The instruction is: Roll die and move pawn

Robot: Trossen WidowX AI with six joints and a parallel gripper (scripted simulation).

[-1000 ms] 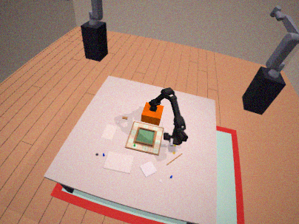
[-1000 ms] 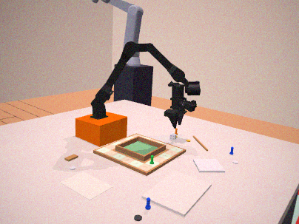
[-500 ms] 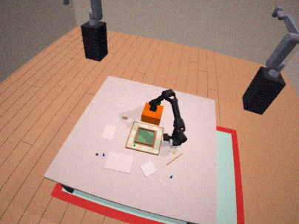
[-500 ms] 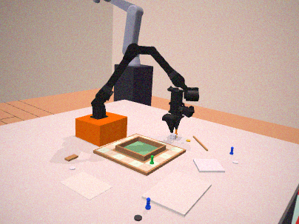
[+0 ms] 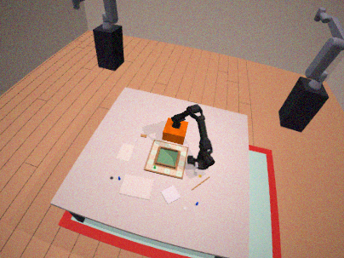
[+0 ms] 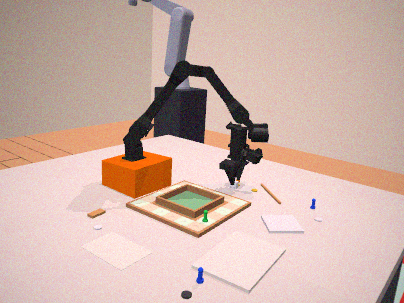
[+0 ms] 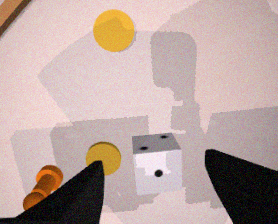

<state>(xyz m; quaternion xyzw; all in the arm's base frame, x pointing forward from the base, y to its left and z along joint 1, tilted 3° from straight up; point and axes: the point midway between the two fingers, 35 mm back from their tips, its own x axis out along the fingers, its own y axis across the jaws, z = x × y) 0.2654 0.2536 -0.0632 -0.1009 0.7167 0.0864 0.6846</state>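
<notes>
Right now the white die is 1 cm below my gripper tip. Round my gripper tip: green dice tray 24 cm to the right, 1 cm below; orange pawn 6 cm to the left, 3 cm behind, 1 cm below; wooden stick 12 cm ahead, 5 cm to the left, 2 cm below.
</notes>
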